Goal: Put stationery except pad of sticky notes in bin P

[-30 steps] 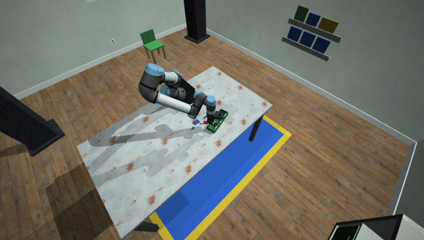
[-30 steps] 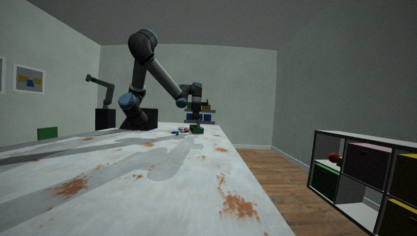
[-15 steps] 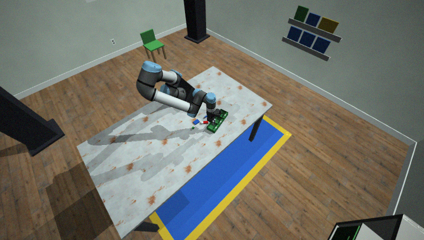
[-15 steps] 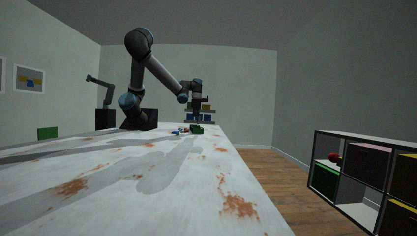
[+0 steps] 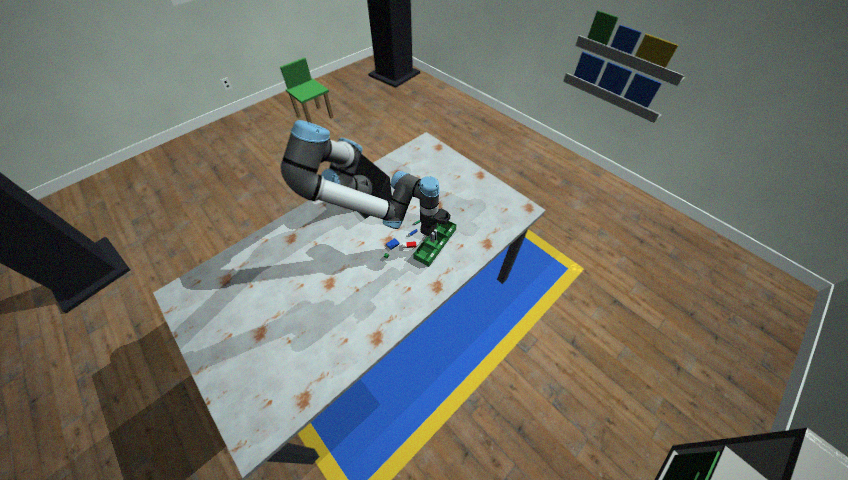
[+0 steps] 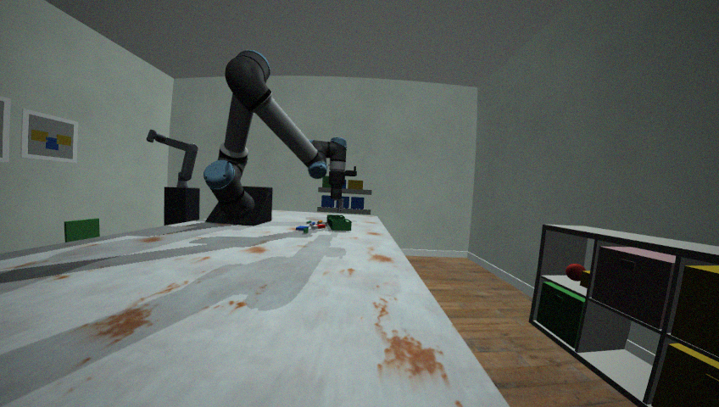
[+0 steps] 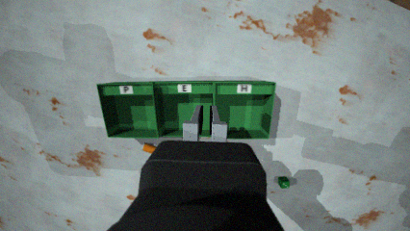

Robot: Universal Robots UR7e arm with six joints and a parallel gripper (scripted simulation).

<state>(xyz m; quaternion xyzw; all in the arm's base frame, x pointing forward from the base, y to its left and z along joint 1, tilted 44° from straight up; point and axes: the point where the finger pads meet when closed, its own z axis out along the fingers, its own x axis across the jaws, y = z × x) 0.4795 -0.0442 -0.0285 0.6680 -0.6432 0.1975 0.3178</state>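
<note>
Right now my hand is 7 cm above the green bin, 3 cm to the right of it and 1 cm past it. Also, from my hand: blue marker (13 cm behind, 8 cm below, 1 cm to the left); red-and-white eraser (10 cm behind, 8 cm below, 6 cm to the right); orange marker (10 cm behind, 8 cm to the left, 8 cm below).
</note>
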